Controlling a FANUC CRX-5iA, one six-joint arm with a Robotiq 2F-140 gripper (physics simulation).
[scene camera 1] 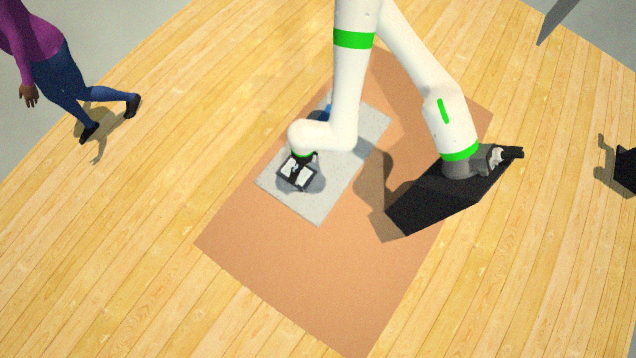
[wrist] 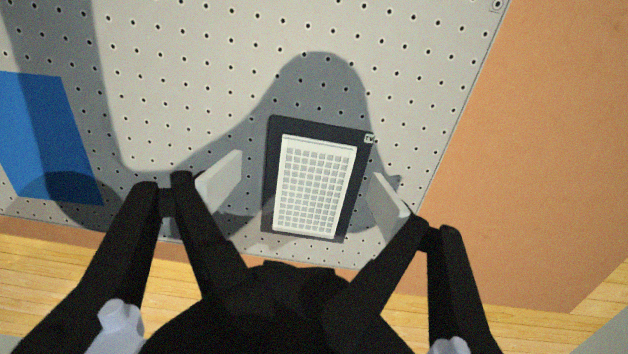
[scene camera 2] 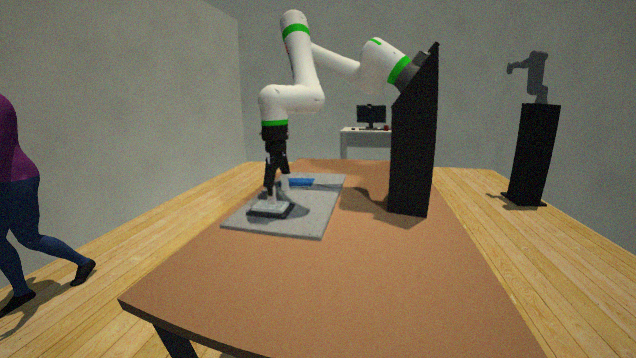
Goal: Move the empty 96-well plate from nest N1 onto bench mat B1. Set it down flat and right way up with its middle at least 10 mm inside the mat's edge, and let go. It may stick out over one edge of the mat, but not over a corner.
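Places are measured from the arm's base along level axes (x back, y up, z left), in centimetres.
Pixels of known places: gripper, fingertip midpoint: point(scene camera 1: 303, 171) point(wrist: 306, 175) point(scene camera 2: 279, 196); arm's base, link origin: point(scene camera 1: 464, 165) point(scene camera 2: 415, 82).
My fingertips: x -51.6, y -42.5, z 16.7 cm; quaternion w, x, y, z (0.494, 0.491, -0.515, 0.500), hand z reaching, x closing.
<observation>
For each thing: its top centre in the pictures, then the offset to it from my fingertips. Level surfaces: height alone.
- white 96-well plate, top centre: point(wrist: 310, 194) point(scene camera 2: 270, 204) point(scene camera 1: 296, 171) dz +0.8, dx -3.8, dy -3.1 cm
- dark nest N1, top centre: point(wrist: 311, 189) point(scene camera 2: 270, 207) point(scene camera 1: 296, 172) dz +0.8, dx -3.8, dy -4.3 cm
- blue mat B1, surface height: dy -5.5 cm
- grey perforated board, surface height: dy -5.7 cm
- brown table, surface height: dy -7.0 cm
The white 96-well plate point(scene camera 1: 305, 176) point(scene camera 2: 271, 207) point(wrist: 315, 187) sits flat, wells up, in the dark nest N1 point(scene camera 2: 267, 215) point(wrist: 320, 132). My gripper point(scene camera 2: 278, 191) point(wrist: 306, 175) is open and empty, pointing down low over the plate. In the wrist view its pale finger pads stand apart, one off each long side of the plate; their exact height above it is hard to tell. In scene camera 1 the arm partly hides the fingers. The blue mat B1 point(scene camera 1: 327, 112) point(scene camera 2: 301, 182) point(wrist: 30, 135) lies flat, to the left in the wrist view, where it is cut off by the frame.
Nest and mat are on a grey perforated board point(scene camera 1: 320, 210) point(scene camera 2: 310, 225) point(wrist: 175, 100) on the brown table point(scene camera 1: 325, 280) point(scene camera 2: 350, 280) point(wrist: 550, 150). The arm's black pedestal point(scene camera 1: 440, 200) point(scene camera 2: 412, 150) stands beside the board. A person point(scene camera 1: 45, 45) point(scene camera 2: 20, 170) is on the floor at the left.
</observation>
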